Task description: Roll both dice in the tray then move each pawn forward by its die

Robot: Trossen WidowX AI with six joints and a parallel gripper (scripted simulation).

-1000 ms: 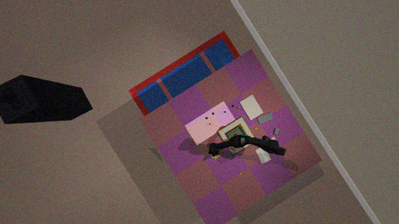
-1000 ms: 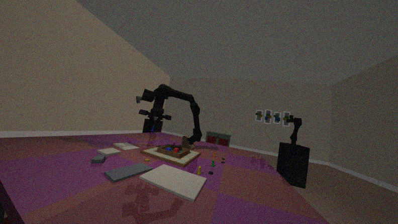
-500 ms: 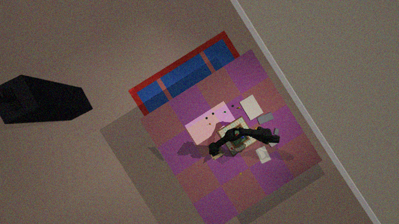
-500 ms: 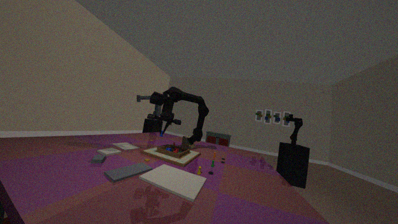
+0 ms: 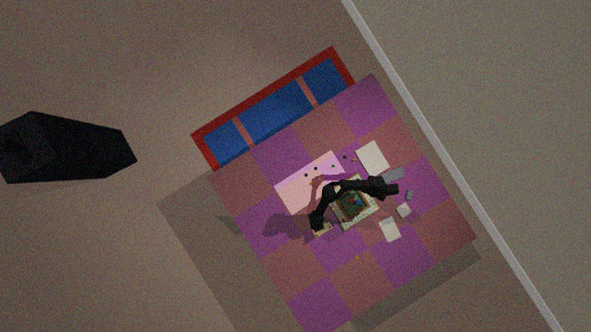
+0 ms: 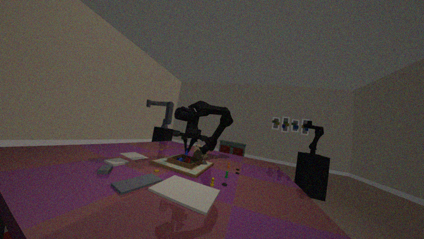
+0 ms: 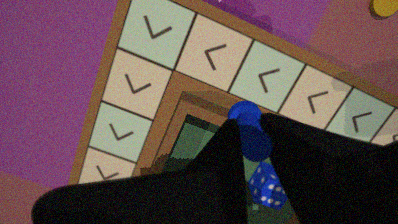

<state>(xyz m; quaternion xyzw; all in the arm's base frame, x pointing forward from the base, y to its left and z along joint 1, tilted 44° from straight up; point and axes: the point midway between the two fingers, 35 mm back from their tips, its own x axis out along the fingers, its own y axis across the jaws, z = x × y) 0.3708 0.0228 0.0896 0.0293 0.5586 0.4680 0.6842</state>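
Now: gripper tip 100 mm past the green tray, 60 mm to the left of it and 90 mm above it. Also, from my gripper tip: blue pawn right at my gripper tip; white slab 160 mm ahead, 120 mm to the left, 90 mm below; yellow pawn 50 mm ahead, 180 mm to the left, 80 mm below.
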